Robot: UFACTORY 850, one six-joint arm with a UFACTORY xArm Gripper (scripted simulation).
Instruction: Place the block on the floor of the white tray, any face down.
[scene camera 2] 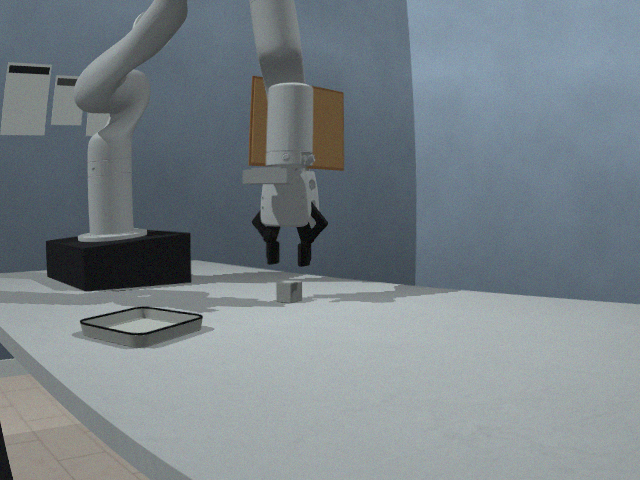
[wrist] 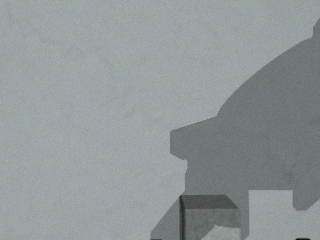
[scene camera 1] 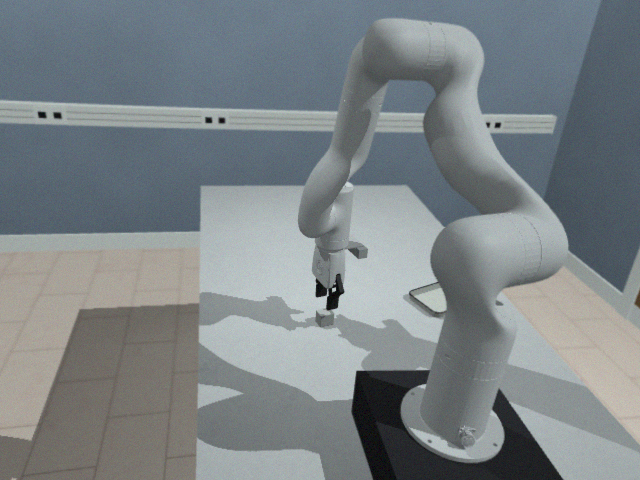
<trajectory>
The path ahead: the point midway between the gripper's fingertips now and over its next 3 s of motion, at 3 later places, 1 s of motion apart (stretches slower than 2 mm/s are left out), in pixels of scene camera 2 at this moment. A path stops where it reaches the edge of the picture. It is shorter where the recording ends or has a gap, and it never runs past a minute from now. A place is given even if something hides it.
My gripper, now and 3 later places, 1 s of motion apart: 288, 264; 288, 275; 288, 284; 288, 298
</trajectory>
